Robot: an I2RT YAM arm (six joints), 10 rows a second.
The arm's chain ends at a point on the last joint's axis. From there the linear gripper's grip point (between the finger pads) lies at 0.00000 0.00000 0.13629 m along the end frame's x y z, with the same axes.
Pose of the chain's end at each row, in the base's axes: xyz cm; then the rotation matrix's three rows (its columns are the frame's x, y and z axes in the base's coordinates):
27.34 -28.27 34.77; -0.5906 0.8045 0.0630; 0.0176 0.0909 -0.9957; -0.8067 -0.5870 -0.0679
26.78 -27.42 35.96; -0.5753 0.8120 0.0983; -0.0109 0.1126 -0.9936; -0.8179 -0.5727 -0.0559
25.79 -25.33 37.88; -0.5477 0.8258 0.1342; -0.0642 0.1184 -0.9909; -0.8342 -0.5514 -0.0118
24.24 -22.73 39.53; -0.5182 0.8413 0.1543; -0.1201 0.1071 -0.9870; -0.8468 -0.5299 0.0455
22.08 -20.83 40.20; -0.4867 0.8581 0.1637; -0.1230 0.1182 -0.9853; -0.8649 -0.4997 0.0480
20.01 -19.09 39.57; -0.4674 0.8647 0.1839; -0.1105 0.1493 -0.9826; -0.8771 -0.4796 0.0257
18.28 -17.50 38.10; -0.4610 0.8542 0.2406; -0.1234 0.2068 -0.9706; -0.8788 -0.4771 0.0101
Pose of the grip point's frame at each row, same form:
28.20 -41.84 33.84; -0.5906 0.8045 0.0630; 0.0176 0.0909 -0.9957; -0.8067 -0.5870 -0.0679
28.12 -40.96 35.20; -0.5753 0.8120 0.0983; -0.0109 0.1126 -0.9936; -0.8179 -0.5727 -0.0559
27.62 -38.83 37.72; -0.5477 0.8258 0.1342; -0.0642 0.1184 -0.9909; -0.8342 -0.5514 -0.0118
26.34 -36.18 40.15; -0.5182 0.8413 0.1543; -0.1201 0.1071 -0.9870; -0.8468 -0.5299 0.0455
24.31 -34.26 40.85; -0.4867 0.8581 0.1637; -0.1230 0.1182 -0.9853; -0.8649 -0.4997 0.0480
22.52 -32.48 39.92; -0.4674 0.8647 0.1839; -0.1105 0.1493 -0.9826; -0.8771 -0.4796 0.0257
21.56 -30.73 38.24; -0.4610 0.8542 0.2406; -0.1234 0.2068 -0.9706; -0.8788 -0.4771 0.0101

